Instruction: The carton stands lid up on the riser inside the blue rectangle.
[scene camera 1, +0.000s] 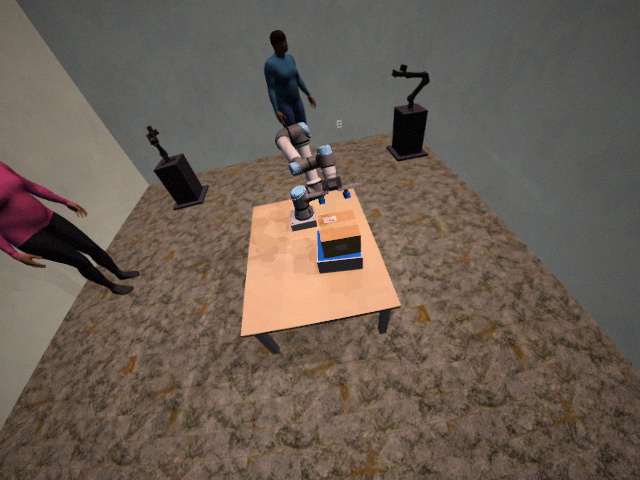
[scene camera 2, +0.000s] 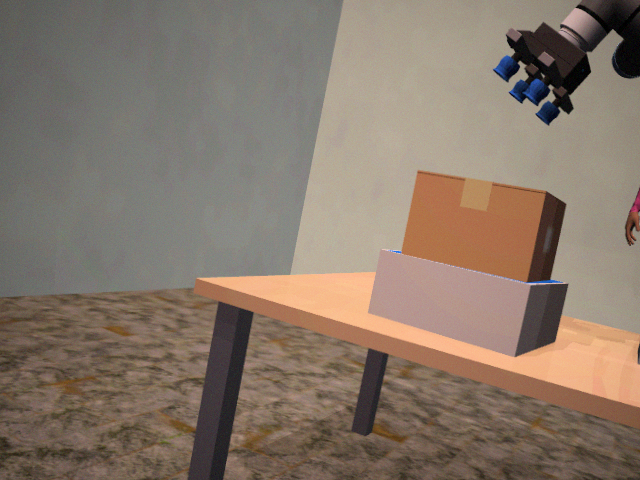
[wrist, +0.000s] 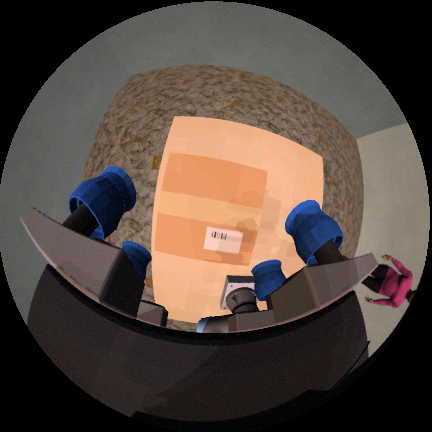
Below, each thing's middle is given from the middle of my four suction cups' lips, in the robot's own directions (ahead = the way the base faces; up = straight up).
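Scene:
My suction cup is 26 cm above the brown carton (scene camera 2: 509, 231) and 2 cm short of it. Going by their middles, the brown carton is the nearest to my suction cup of the things named here. Then there is the grey riser (scene camera 2: 511, 317), which is 39 cm below my suction cup, 2 cm to the right of it and 3 cm ahead of it.

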